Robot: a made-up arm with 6 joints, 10 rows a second.
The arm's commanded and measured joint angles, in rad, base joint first. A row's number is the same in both.
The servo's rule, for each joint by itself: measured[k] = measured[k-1] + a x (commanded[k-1-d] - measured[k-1]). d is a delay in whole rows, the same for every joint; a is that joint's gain. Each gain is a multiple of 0.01, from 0.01 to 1. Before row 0 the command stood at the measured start. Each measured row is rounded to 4 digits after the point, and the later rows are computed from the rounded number. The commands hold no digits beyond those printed.
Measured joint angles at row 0:
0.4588, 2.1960, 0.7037, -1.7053, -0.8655, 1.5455
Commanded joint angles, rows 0 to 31:
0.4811, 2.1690, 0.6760, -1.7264, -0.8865, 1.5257
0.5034, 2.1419, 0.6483, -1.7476, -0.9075, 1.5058
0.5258, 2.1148, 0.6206, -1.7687, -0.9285, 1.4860
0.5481, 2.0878, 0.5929, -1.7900, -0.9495, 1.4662
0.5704, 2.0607, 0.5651, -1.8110, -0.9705, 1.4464
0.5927, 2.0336, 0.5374, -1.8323, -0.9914, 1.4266
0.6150, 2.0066, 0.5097, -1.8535, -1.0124, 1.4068
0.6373, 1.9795, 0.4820, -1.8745, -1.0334, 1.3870
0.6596, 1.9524, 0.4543, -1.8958, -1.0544, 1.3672
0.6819, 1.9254, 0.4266, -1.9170, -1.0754, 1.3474
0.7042, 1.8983, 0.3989, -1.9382, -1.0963, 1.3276
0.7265, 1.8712, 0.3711, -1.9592, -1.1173, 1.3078
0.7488, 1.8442, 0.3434, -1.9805, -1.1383, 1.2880
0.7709, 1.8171, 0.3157, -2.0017, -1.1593, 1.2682
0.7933, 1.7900, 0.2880, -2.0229, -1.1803, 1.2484
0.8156, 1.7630, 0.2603, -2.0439, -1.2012, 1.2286
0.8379, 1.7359, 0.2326, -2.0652, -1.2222, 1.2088
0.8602, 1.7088, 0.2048, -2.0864, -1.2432, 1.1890
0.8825, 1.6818, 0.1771, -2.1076, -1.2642, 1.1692
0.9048, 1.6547, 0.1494, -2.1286, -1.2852, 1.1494
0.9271, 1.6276, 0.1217, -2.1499, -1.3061, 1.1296
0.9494, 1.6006, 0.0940, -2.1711, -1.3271, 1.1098
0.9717, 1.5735, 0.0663, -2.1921, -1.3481, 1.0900
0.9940, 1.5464, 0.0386, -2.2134, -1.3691, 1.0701
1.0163, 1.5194, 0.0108, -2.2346, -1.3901, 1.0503
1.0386, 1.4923, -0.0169, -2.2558, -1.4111, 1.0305
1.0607, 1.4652, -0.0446, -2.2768, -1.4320, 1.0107
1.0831, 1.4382, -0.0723, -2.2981, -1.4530, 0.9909
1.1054, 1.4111, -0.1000, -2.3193, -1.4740, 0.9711
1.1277, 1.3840, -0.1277, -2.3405, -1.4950, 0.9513
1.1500, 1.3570, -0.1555, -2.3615, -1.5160, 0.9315
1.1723, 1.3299, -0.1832, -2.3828, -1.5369, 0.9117
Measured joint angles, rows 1 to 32:
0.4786, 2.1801, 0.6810, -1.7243, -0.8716, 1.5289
0.5007, 2.1576, 0.6542, -1.7453, -0.8820, 1.5095
0.5230, 2.1323, 0.6266, -1.7664, -0.8955, 1.4898
0.5453, 2.1060, 0.5990, -1.7876, -0.9112, 1.4700
0.5676, 2.0793, 0.5712, -1.8087, -0.9284, 1.4502
0.5899, 2.0523, 0.5435, -1.8299, -0.9467, 1.4304
0.6122, 2.0253, 0.5158, -1.8511, -0.9658, 1.4106
0.6345, 1.9983, 0.4881, -1.8722, -0.9854, 1.3908
0.6568, 1.9712, 0.4604, -1.8934, -1.0054, 1.3710
0.6791, 1.9442, 0.4327, -1.9146, -1.0257, 1.3512
0.7014, 1.9171, 0.4050, -1.9358, -1.0462, 1.3314
0.7237, 1.8900, 0.3772, -1.9569, -1.0668, 1.3116
0.7460, 1.8630, 0.3495, -1.9781, -1.0875, 1.2918
0.7682, 1.8359, 0.3218, -1.9993, -1.1083, 1.2720
0.7905, 1.8088, 0.2941, -2.0205, -1.1292, 1.2522
0.8128, 1.7818, 0.2664, -2.0416, -1.1501, 1.2324
0.8351, 1.7547, 0.2387, -2.0628, -1.1710, 1.2126
0.8574, 1.7276, 0.2109, -2.0840, -1.1919, 1.1928
0.8797, 1.7006, 0.1832, -2.1052, -1.2129, 1.1730
0.9020, 1.6735, 0.1555, -2.1263, -1.2339, 1.1532
0.9243, 1.6464, 0.1278, -2.1475, -1.2548, 1.1334
0.9466, 1.6194, 0.1001, -2.1687, -1.2758, 1.1136
0.9689, 1.5923, 0.0724, -2.1898, -1.2968, 1.0938
0.9912, 1.5652, 0.0447, -2.2110, -1.3178, 1.0739
1.0135, 1.5382, 0.0169, -2.2322, -1.3388, 1.0541
1.0358, 1.5111, -0.0108, -2.2534, -1.3598, 1.0343
1.0580, 1.4840, -0.0385, -2.2745, -1.3807, 1.0145
1.0803, 1.4570, -0.0662, -2.2957, -1.4017, 0.9947
1.1026, 1.4299, -0.0939, -2.3169, -1.4227, 0.9749
1.1249, 1.4028, -0.1216, -2.3381, -1.4437, 0.9551
1.1472, 1.3758, -0.1494, -2.3592, -1.4647, 0.9353
1.1695, 1.3487, -0.1771, -2.3804, -1.4856, 0.9155
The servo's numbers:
d 0
a 0.89 0.59 0.82 0.90 0.29 0.84

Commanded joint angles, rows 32 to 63:
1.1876, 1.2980, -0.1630, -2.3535, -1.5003, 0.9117
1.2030, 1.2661, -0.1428, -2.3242, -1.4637, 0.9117
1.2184, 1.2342, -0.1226, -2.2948, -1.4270, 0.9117
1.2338, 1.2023, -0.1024, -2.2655, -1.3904, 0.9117
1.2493, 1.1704, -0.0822, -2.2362, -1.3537, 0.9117
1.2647, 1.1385, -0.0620, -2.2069, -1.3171, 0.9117
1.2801, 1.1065, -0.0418, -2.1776, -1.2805, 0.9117
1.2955, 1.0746, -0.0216, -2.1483, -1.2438, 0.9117
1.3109, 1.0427, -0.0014, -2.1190, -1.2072, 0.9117
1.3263, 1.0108, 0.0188, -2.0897, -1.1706, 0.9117
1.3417, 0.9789, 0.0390, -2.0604, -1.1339, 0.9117
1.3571, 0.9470, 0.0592, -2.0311, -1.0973, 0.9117
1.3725, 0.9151, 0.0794, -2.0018, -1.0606, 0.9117
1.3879, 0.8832, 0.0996, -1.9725, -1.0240, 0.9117
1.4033, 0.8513, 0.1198, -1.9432, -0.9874, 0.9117
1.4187, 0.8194, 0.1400, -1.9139, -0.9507, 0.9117
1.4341, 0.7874, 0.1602, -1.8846, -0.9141, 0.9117
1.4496, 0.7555, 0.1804, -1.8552, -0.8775, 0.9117
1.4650, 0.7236, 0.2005, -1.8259, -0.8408, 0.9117
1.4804, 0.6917, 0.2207, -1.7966, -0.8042, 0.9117
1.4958, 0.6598, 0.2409, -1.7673, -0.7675, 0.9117
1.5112, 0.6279, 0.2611, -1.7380, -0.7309, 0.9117
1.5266, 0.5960, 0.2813, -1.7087, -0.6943, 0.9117
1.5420, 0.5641, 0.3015, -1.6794, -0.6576, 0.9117
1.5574, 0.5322, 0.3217, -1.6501, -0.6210, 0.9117
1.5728, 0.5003, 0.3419, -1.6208, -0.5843, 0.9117
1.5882, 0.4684, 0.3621, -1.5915, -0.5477, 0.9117
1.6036, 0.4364, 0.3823, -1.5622, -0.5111, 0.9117
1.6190, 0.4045, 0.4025, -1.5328, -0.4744, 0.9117
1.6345, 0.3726, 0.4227, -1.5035, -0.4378, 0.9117
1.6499, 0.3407, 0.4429, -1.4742, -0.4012, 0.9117
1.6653, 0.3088, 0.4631, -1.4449, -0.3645, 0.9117
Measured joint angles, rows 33 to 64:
1.1856, 1.3188, -0.1655, -2.3562, -1.4899, 0.9123
1.2011, 1.2877, -0.1469, -2.3274, -1.4823, 0.9118
1.2165, 1.2561, -0.1270, -2.2981, -1.4663, 0.9117
1.2319, 1.2244, -0.1068, -2.2688, -1.4443, 0.9117
1.2474, 1.1925, -0.0866, -2.2395, -1.4180, 0.9117
1.2628, 1.1606, -0.0664, -2.2102, -1.3887, 0.9117
1.2782, 1.1287, -0.0462, -2.1809, -1.3573, 0.9117
1.2936, 1.0968, -0.0260, -2.1516, -1.3244, 0.9117
1.3090, 1.0649, -0.0058, -2.1223, -1.2904, 0.9117
1.3244, 1.0330, 0.0144, -2.0930, -1.2557, 0.9117
1.3398, 1.0011, 0.0346, -2.0637, -1.2204, 0.9117
1.3552, 0.9692, 0.0548, -2.0344, -1.1847, 0.9117
1.3706, 0.9373, 0.0750, -2.0051, -1.1487, 0.9117
1.3860, 0.9054, 0.0952, -1.9758, -1.1125, 0.9117
1.4014, 0.8735, 0.1154, -1.9465, -1.0762, 0.9117
1.4168, 0.8416, 0.1356, -1.9172, -1.0398, 0.9117
1.4322, 0.8096, 0.1558, -1.8879, -1.0033, 0.9117
1.4477, 0.7777, 0.1760, -1.8585, -0.9668, 0.9117
1.4631, 0.7458, 0.1961, -1.8292, -0.9303, 0.9117
1.4785, 0.7139, 0.2163, -1.7999, -0.8937, 0.9117
1.4939, 0.6820, 0.2365, -1.7706, -0.8571, 0.9117
1.5093, 0.6501, 0.2567, -1.7413, -0.8205, 0.9117
1.5247, 0.6182, 0.2769, -1.7120, -0.7839, 0.9117
1.5401, 0.5863, 0.2971, -1.6827, -0.7473, 0.9117
1.5555, 0.5544, 0.3173, -1.6534, -0.7107, 0.9117
1.5709, 0.5225, 0.3375, -1.6241, -0.6740, 0.9117
1.5863, 0.4906, 0.3577, -1.5948, -0.6374, 0.9117
1.6017, 0.4586, 0.3779, -1.5655, -0.6008, 0.9117
1.6171, 0.4267, 0.3981, -1.5361, -0.5641, 0.9117
1.6326, 0.3948, 0.4183, -1.5068, -0.5275, 0.9117
1.6480, 0.3629, 0.4385, -1.4775, -0.4909, 0.9117
1.6634, 0.3310, 0.4587, -1.4482, -0.4542, 0.9117

